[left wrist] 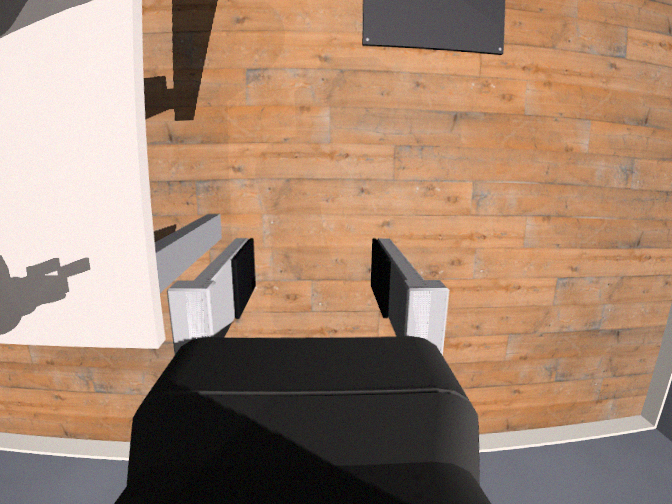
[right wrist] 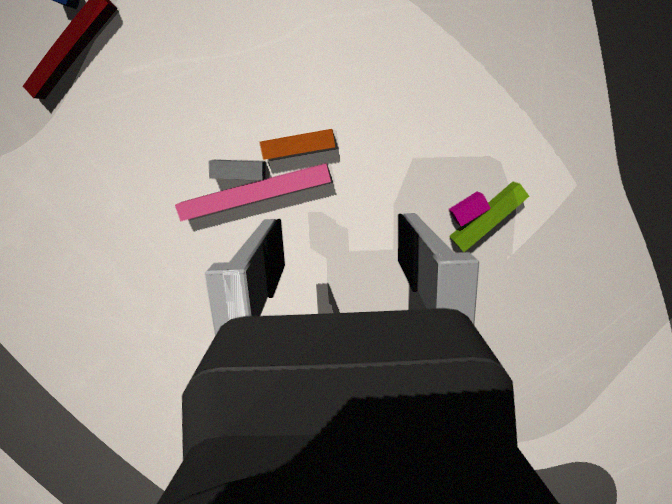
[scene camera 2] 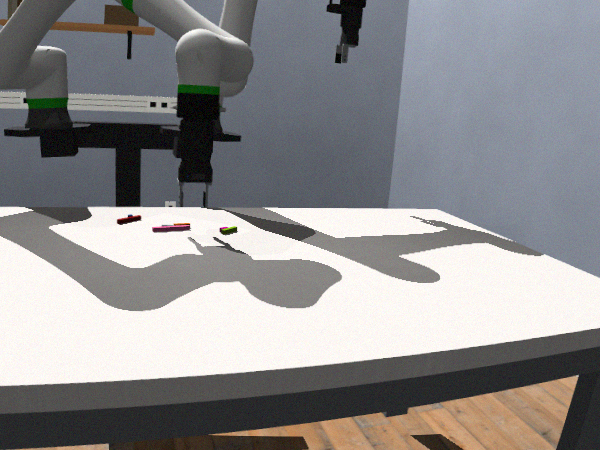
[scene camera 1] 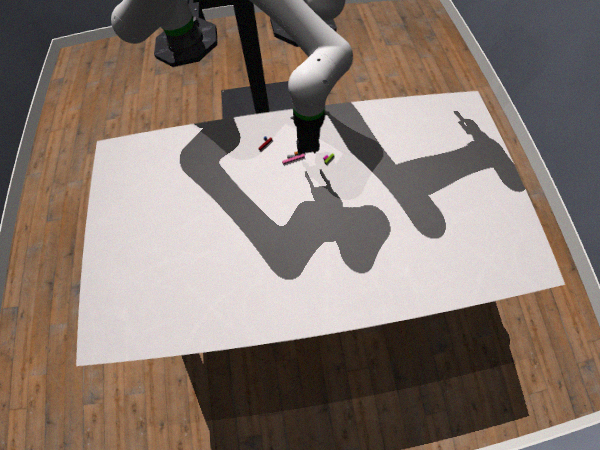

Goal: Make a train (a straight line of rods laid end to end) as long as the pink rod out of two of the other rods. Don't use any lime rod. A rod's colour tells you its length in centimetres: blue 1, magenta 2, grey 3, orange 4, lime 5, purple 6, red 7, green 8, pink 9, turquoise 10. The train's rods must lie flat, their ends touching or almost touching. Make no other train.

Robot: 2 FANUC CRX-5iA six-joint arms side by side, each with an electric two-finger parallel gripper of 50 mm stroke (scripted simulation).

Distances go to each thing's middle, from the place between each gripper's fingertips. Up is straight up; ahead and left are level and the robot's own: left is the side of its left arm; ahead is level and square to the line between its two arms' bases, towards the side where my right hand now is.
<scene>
My right gripper (scene camera 2: 192,206) is now 9 cm to the right of the lime rod (right wrist: 514,194), 7 cm above it and 1 cm short of it. Also, from my right hand: grey rod (right wrist: 218,169): 7 cm below, 6 cm to the right, 3 cm behind; pink rod (right wrist: 316,175): 7 cm below, 5 cm to the right, 2 cm behind; orange rod (right wrist: 324,139): 7 cm below, 4 cm behind, 2 cm to the right.
I see my left gripper (scene camera 2: 340,62) 550 mm short of the lime rod, 480 mm to the left of it and 480 mm above it. Round my left hand: grey rod 630 mm to the right, 510 mm ahead, 480 mm below; magenta rod (right wrist: 476,204) 540 mm ahead, 490 mm to the right, 480 mm below; orange rod 590 mm to the right, 500 mm ahead, 480 mm below.
</scene>
